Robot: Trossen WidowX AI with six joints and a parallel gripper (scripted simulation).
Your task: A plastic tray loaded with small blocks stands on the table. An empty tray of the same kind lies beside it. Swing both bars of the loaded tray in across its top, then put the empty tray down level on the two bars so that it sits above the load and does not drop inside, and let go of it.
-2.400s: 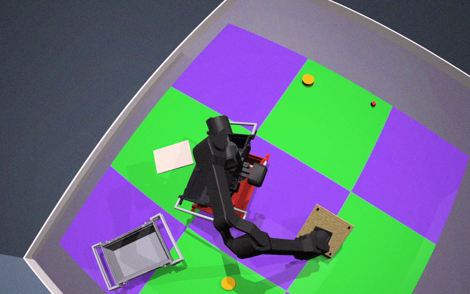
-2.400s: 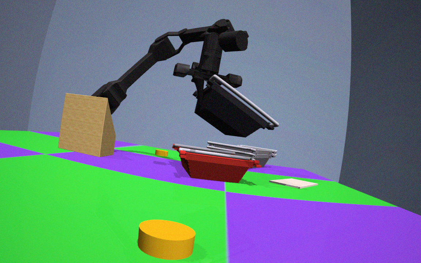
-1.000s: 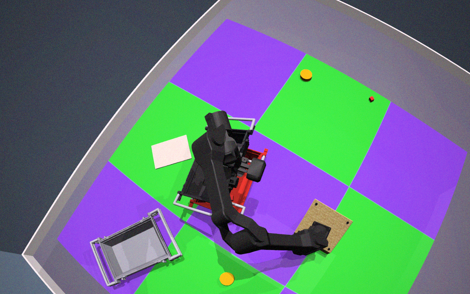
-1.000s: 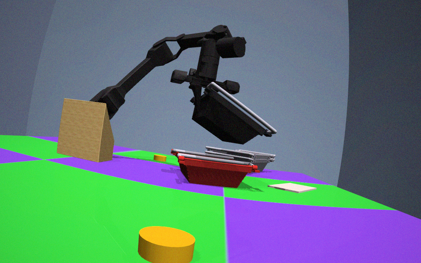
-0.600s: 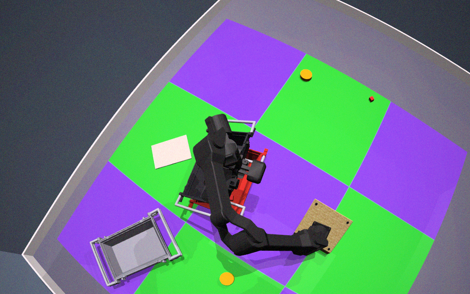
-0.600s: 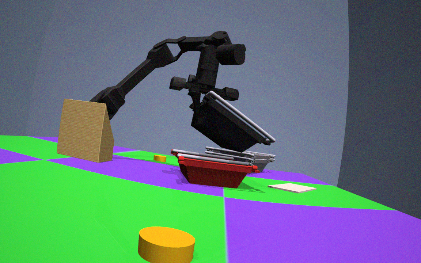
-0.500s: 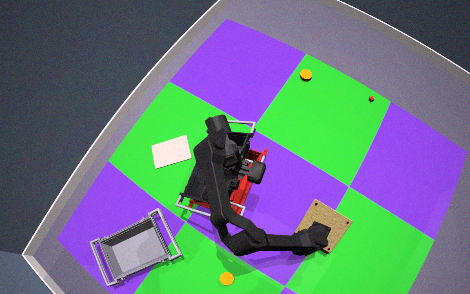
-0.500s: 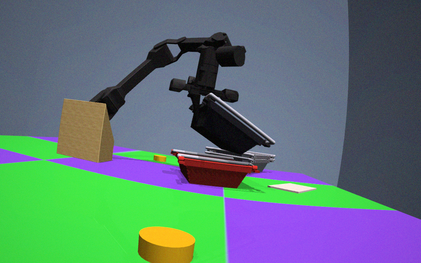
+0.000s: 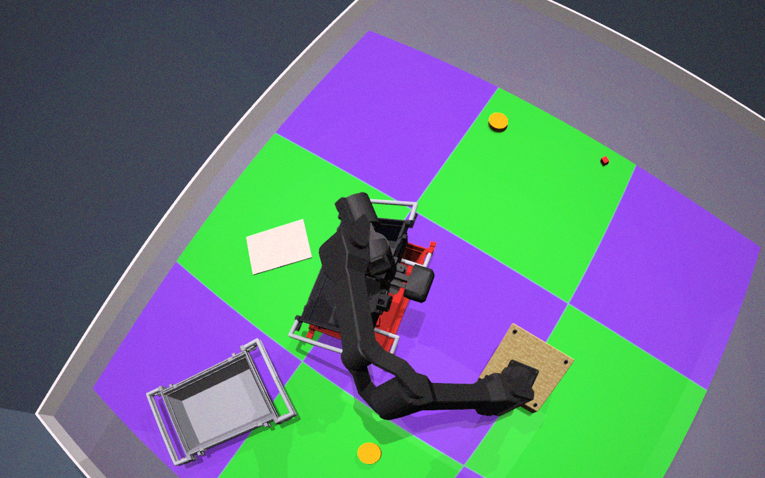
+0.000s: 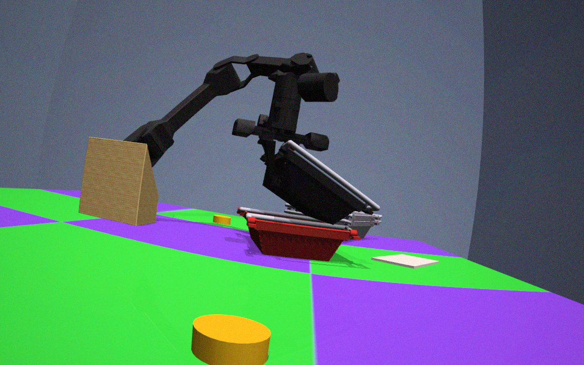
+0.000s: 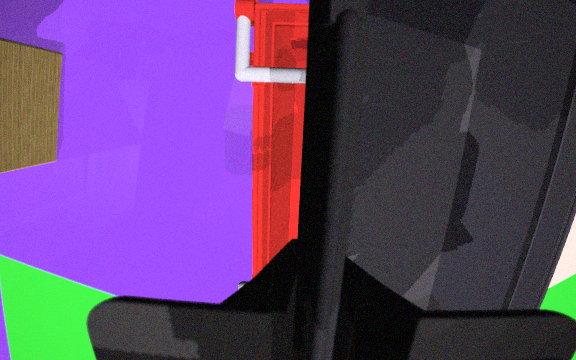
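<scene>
Now: gripper tip 7 cm short of the black tray and 1 cm to the right of it. Round my gripper tip: white card 31 cm ahead, 13 cm below; small red cube 33 cm behind, 55 cm to the right, 12 cm below.
</scene>
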